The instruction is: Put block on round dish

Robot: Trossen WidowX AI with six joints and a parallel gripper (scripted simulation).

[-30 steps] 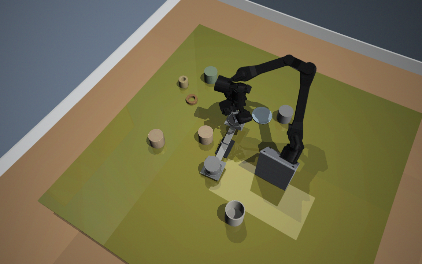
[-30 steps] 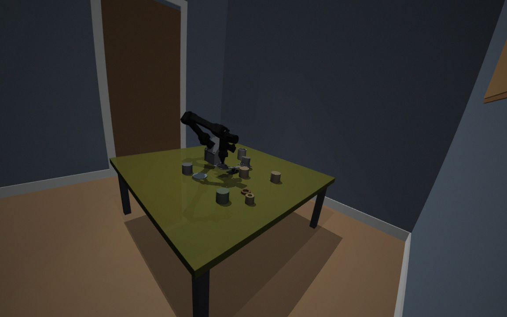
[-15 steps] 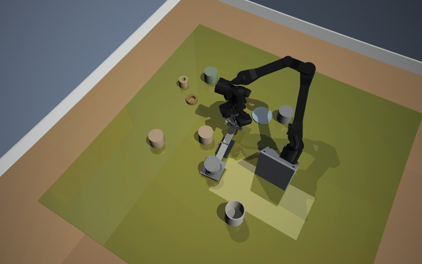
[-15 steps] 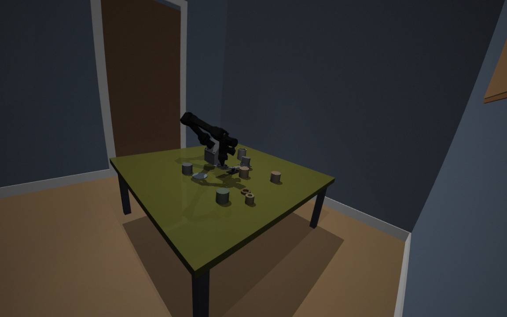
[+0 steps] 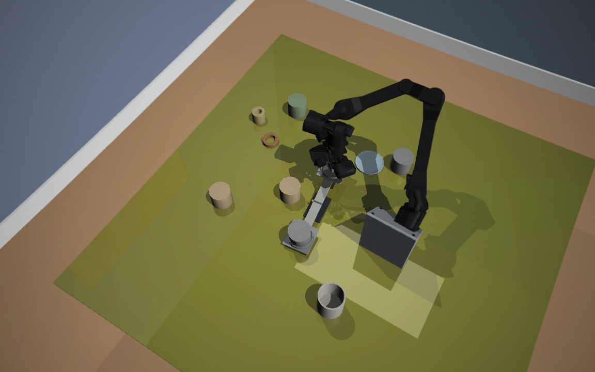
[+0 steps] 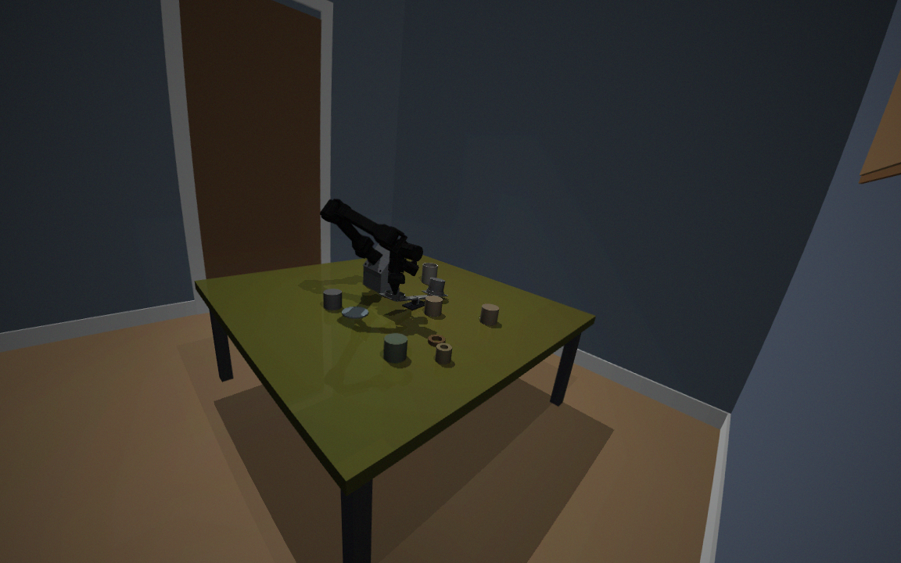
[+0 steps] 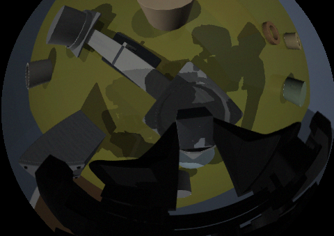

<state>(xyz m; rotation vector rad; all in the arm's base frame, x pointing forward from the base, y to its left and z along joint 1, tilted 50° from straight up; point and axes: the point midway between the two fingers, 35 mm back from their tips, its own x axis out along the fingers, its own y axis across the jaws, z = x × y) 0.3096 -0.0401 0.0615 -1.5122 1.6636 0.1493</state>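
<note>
Right now my gripper tip is 140 mm to the left of the pale blue round dish, 80 mm above it and 60 mm past it. The rest, counted from my gripper tip: small balance: 120 mm to the left, 60 mm below, 20 mm behind; green cylinder: 280 mm ahead, 160 mm to the right, 50 mm below; grey block: 10 mm above.
</note>
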